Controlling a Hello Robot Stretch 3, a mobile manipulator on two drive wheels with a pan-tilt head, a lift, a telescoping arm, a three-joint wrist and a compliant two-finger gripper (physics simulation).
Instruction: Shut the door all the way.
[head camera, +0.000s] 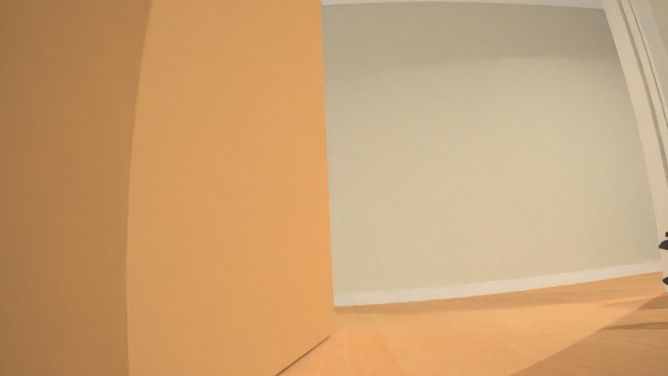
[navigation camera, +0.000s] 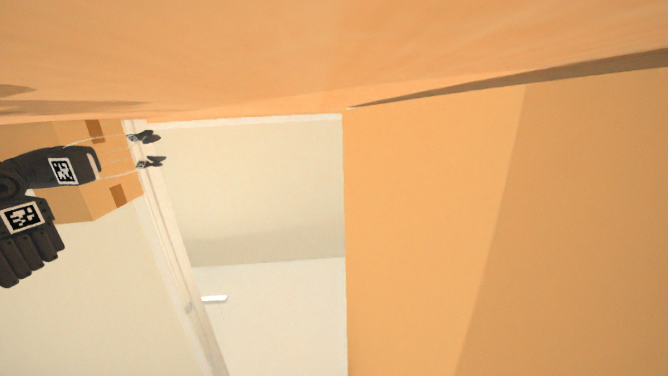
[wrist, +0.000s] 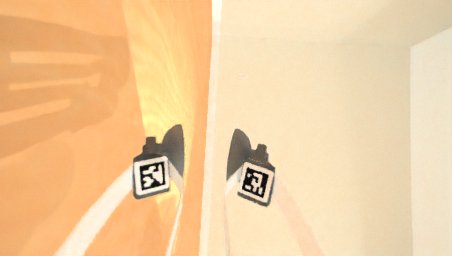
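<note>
The orange-brown door (head camera: 230, 175) (navigation camera: 420, 225) stands ajar. It fills the left half of the head camera view and the right half of the navigation camera view, where the picture is upside down. A wide gap lies between its straight free edge and the pale door frame (head camera: 637, 100) (navigation camera: 172, 235). My gripper (navigation camera: 154, 149) (wrist: 207, 145) is open, with space between its fingertips. In the navigation camera view it overlaps the frame, apart from the door. Its tips barely show at the head camera view's right edge. The door's handle does not show.
A beige wall (head camera: 480, 160) (navigation camera: 265, 190) with a white baseboard (head camera: 450, 290) shows through the opening. The wood floor (head camera: 440, 340) (navigation camera: 250, 50) runs along below. A cardboard-coloured box (navigation camera: 70, 205) stands behind my wrist in the navigation camera view, beside the frame.
</note>
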